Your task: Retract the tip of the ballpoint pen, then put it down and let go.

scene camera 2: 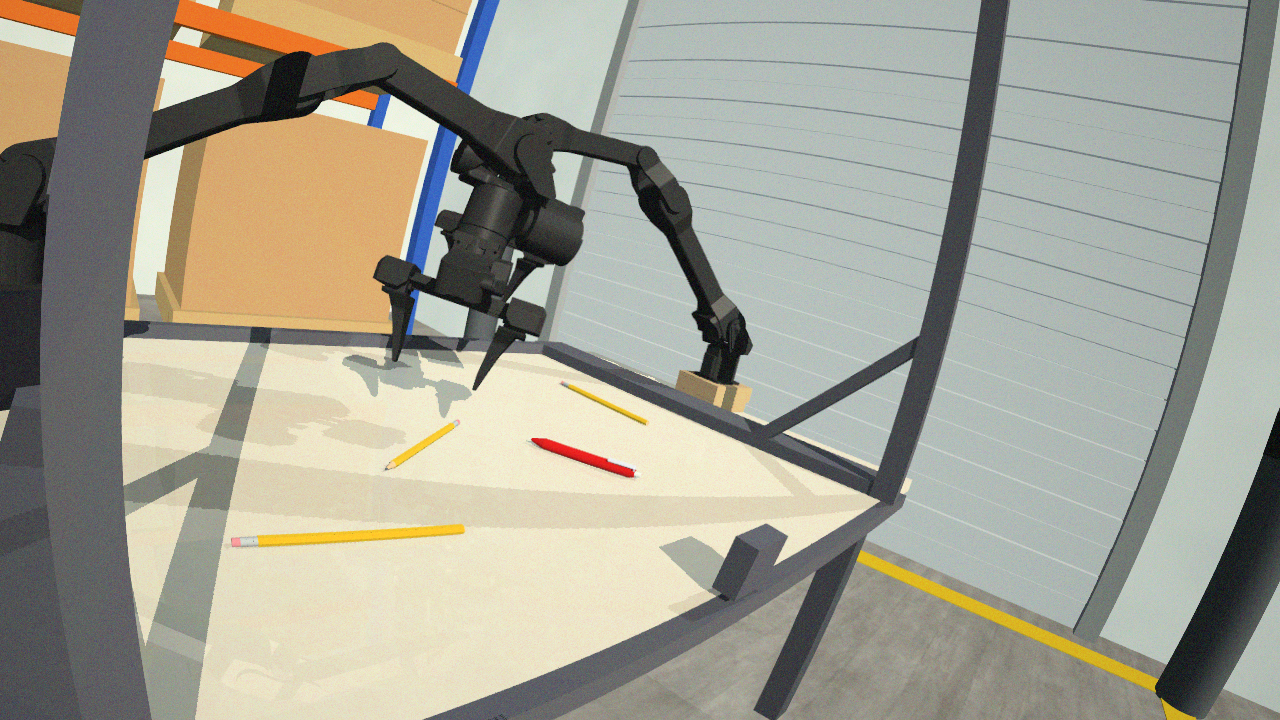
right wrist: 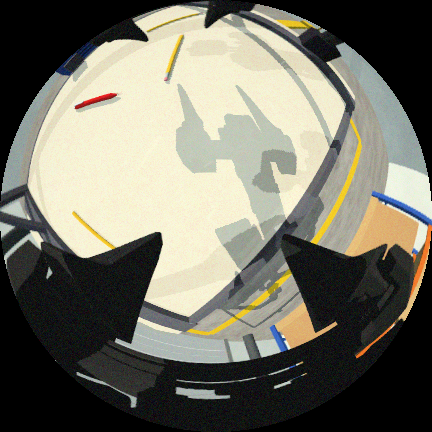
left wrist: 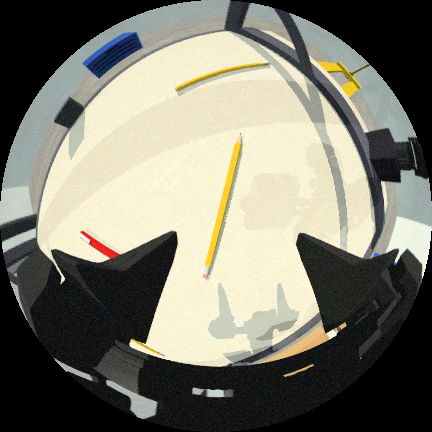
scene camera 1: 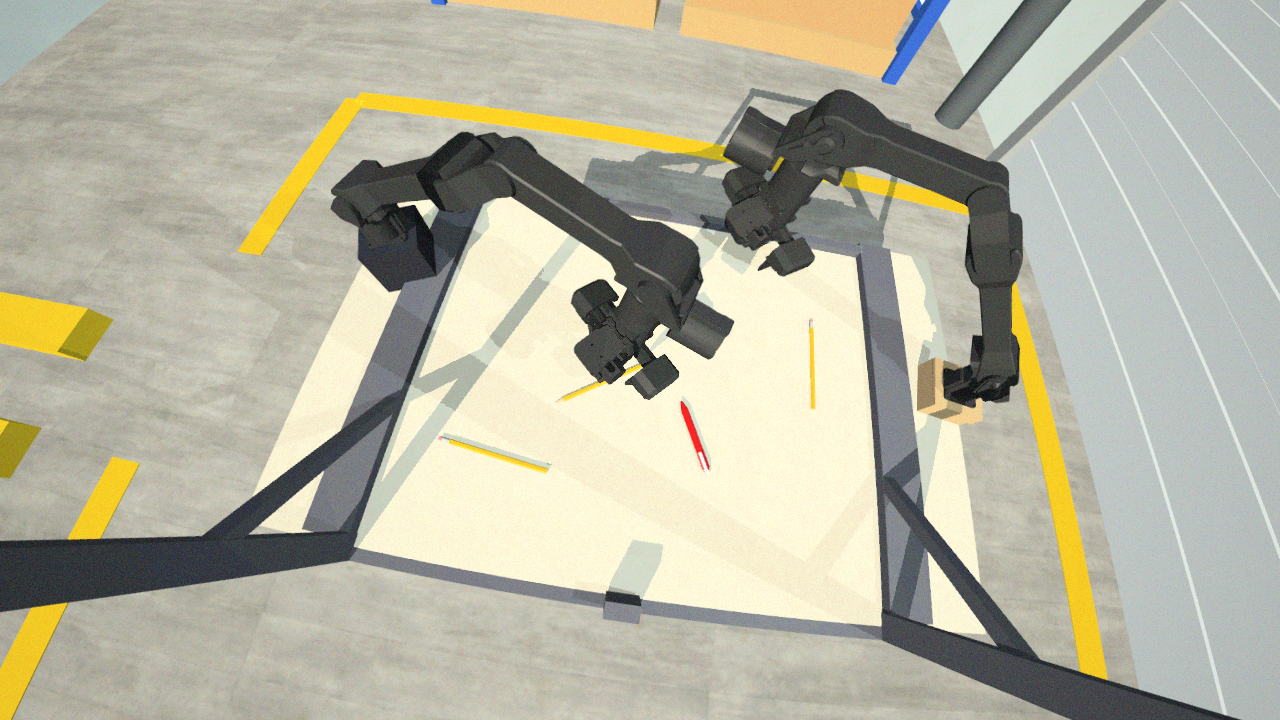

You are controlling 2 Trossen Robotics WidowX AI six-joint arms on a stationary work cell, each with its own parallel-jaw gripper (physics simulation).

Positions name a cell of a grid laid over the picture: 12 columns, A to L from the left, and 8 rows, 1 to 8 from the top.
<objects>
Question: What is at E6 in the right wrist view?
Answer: A dark frame.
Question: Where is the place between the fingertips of my left gripper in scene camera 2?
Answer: At E5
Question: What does my right gripper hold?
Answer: Nothing.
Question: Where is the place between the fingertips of my right gripper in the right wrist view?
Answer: G5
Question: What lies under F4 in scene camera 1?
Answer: My left gripper.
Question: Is my right gripper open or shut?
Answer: Open.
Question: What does the yellow pencil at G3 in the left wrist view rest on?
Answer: The table.
</objects>
